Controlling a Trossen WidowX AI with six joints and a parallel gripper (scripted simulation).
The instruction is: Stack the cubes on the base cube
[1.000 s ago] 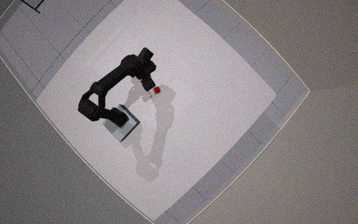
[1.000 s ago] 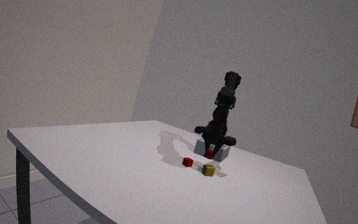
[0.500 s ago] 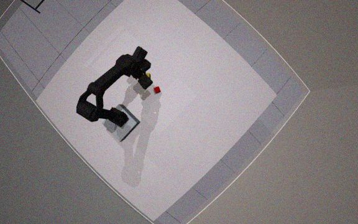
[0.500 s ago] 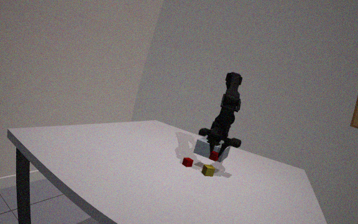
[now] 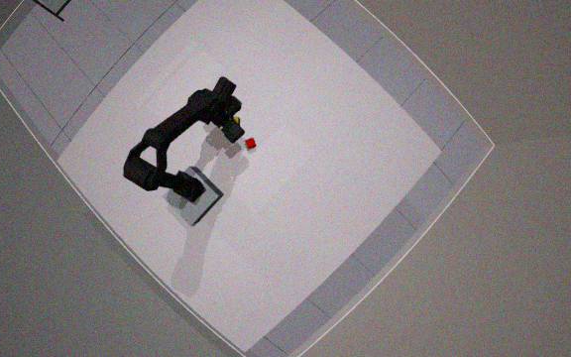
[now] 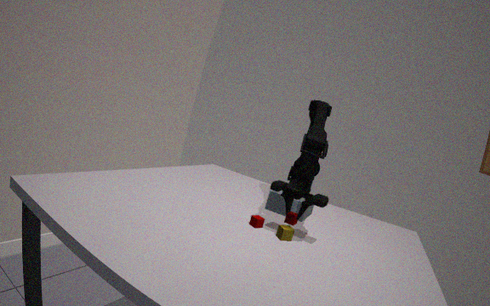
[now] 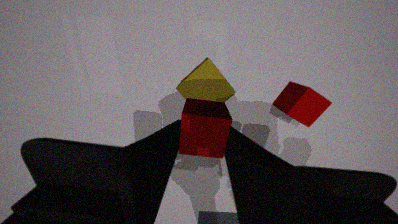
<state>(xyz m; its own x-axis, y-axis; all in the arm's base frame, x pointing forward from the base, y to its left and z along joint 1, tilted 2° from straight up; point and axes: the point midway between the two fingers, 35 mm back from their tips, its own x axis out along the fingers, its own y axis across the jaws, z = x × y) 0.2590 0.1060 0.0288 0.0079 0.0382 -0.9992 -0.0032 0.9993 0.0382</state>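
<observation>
My gripper tip is 50 mm above the yellow cube and 20 mm short of it.
</observation>
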